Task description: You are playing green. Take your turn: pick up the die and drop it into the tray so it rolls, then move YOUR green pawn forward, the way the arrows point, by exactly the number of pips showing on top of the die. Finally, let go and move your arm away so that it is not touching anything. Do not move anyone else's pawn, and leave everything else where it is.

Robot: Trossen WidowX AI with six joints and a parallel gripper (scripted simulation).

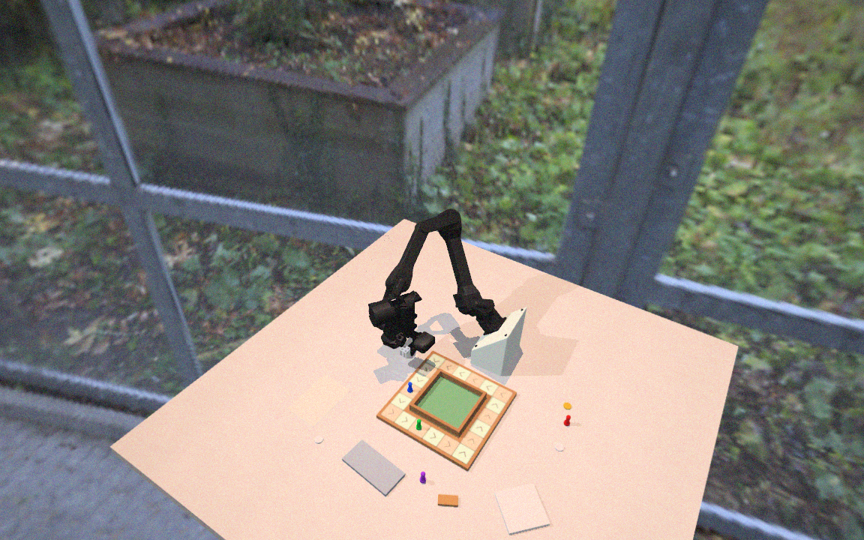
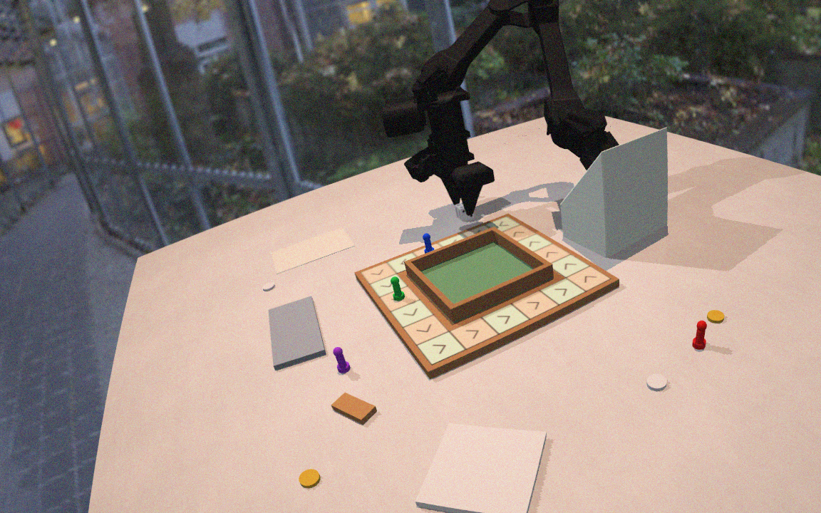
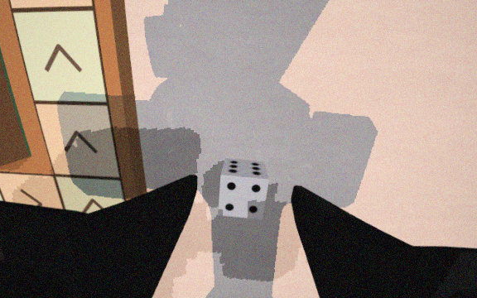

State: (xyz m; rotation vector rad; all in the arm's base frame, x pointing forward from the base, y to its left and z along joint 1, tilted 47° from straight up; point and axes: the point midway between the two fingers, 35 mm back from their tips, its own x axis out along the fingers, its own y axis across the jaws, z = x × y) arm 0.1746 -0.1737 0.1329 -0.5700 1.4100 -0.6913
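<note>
My gripper tip is now 21 cm short of the green pawn, 18 cm to the right of it and 1 cm below it. Also, from my gripper tip: orange pawn (6 cm behind, 7 cm to the right); then blue pawn (12 cm ahead, 9 cm to the left, 1 cm above); then white die (right at my gripper tip).
</note>
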